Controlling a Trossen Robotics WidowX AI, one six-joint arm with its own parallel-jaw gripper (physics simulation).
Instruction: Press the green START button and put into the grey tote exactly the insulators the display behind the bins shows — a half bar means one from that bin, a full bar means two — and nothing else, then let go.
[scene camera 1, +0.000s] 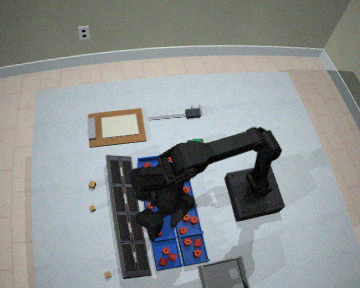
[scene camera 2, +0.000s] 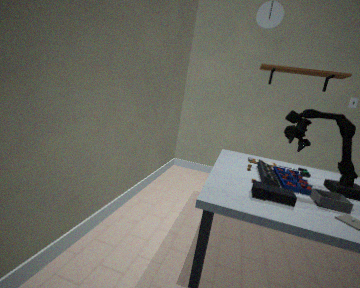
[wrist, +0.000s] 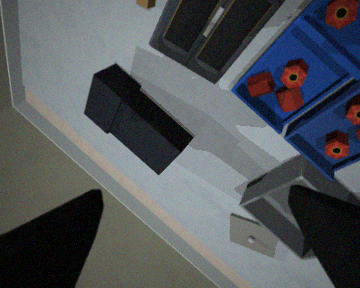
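My gripper (scene camera 1: 164, 230) (scene camera 2: 296, 145) (wrist: 196, 196) is open and empty, high above the table; in scene camera 1 it covers part of the bins. The blue bins (scene camera 1: 172, 234) (scene camera 2: 296, 188) (wrist: 320, 75) stand in two columns and hold red insulators (scene camera 1: 166, 250) (wrist: 293, 74). The long dark display (scene camera 1: 136, 274) (wrist: 200, 70) lies behind them; its visible panels look dark with pale strips between, and I can make out no bars. The green START button (scene camera 1: 198, 140) is mostly hidden behind the arm. The grey tote (scene camera 1: 202, 275) (scene camera 2: 330, 200) (wrist: 275, 227) shows no insulator in its visible part.
A black block (scene camera 2: 272, 194) (wrist: 140, 120) stands near the table's edge. A beige plate (wrist: 240, 232) lies beside the tote. A clipboard (scene camera 1: 95, 138), a caliper-like tool (scene camera 1: 192, 113) and small wooden cubes (scene camera 1: 92, 184) (scene camera 1: 107, 275) lie around the display.
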